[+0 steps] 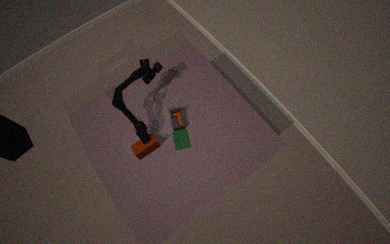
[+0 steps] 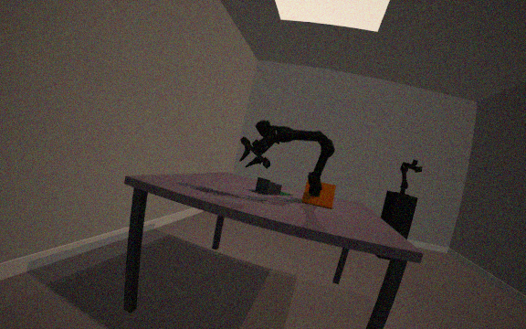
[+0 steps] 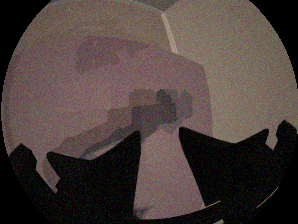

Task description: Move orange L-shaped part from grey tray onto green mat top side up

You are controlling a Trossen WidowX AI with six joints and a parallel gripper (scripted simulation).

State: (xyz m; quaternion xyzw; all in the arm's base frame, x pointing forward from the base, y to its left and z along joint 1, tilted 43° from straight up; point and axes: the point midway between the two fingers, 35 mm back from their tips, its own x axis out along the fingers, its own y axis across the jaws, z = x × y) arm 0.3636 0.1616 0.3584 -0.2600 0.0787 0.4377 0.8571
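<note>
The orange L-shaped part lies 10 cm behind my gripper tip, 37 cm to the right of it and 11 cm below it. Also, from my gripper tip: green mat 18 cm behind, 51 cm to the right, 18 cm below.
</note>
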